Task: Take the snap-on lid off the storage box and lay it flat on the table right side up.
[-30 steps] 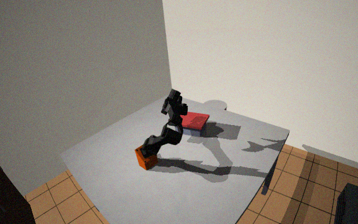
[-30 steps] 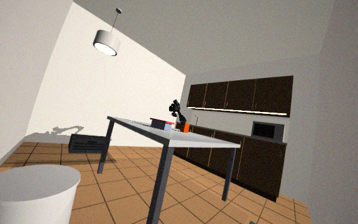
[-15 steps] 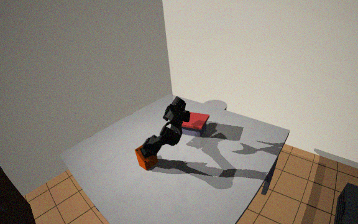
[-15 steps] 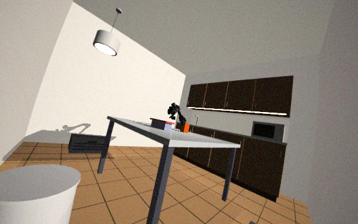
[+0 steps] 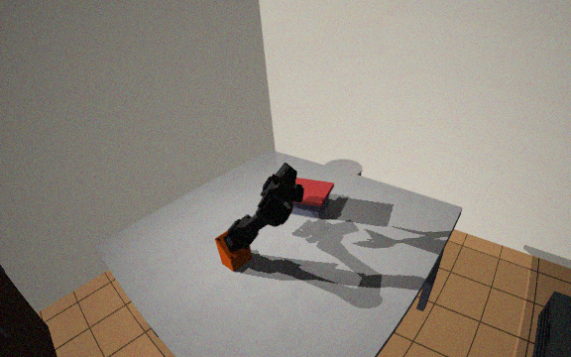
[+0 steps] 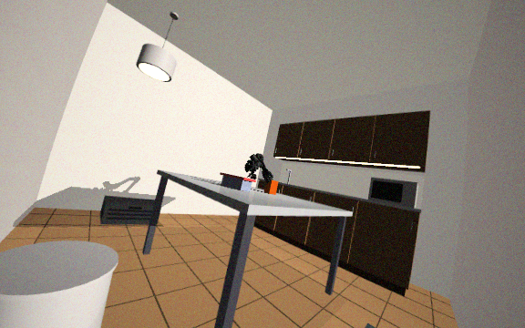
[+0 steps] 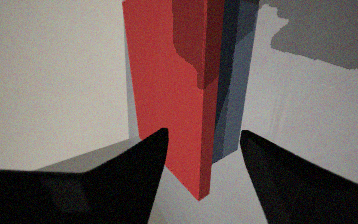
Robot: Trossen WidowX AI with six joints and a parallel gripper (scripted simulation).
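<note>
The red lid lies 110 mm ahead of my gripper tip, 50 mm to the left of it and 30 mm below it. From my gripper tip the other things lie so: storage box 110 mm ahead, 50 mm to the left, 80 mm below.
</note>
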